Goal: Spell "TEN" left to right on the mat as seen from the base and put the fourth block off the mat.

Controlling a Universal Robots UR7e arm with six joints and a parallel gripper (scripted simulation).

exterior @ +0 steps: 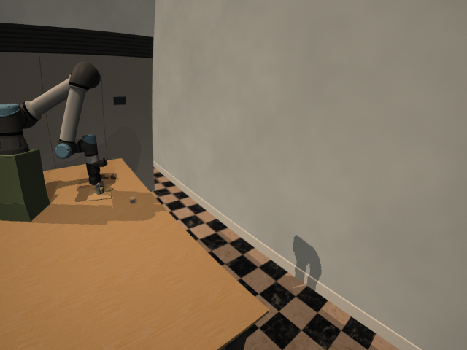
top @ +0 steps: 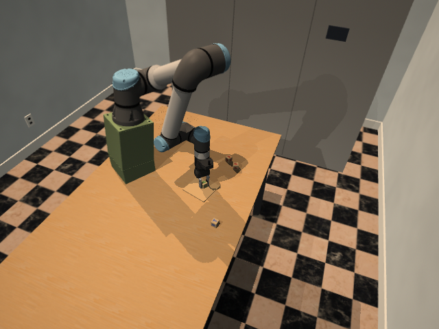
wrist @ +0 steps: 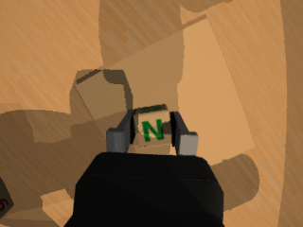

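The mat lies 2 cm below my hand, 1 cm to the right of it and 1 cm behind it.
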